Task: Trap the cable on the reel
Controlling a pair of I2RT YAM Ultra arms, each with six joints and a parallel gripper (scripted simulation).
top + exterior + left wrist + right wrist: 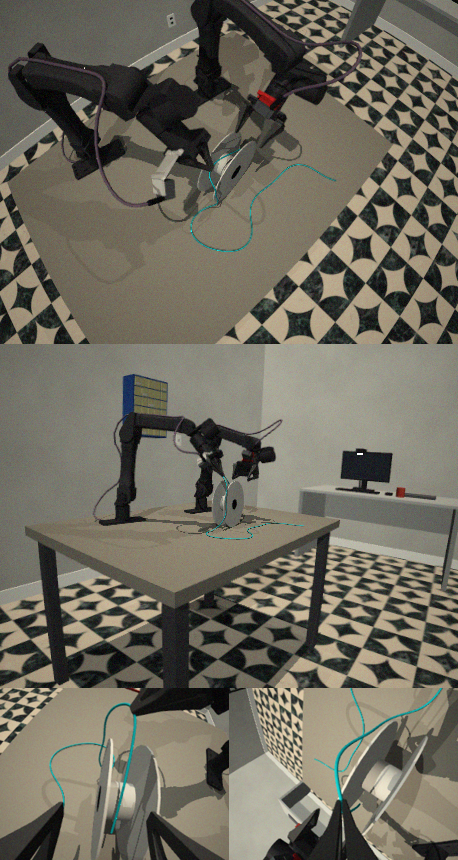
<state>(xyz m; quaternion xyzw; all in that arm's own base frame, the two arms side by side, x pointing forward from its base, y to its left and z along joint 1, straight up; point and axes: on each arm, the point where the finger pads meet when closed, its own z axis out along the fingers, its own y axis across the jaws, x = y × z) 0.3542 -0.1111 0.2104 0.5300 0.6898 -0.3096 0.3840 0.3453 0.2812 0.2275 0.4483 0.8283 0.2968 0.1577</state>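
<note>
My right gripper is now 20 mm past the white reel, 70 mm to the right of it and 130 mm above it.
The white reel is 11 cm below my left hand, 6 cm to the right of it and 1 cm behind it.
</note>
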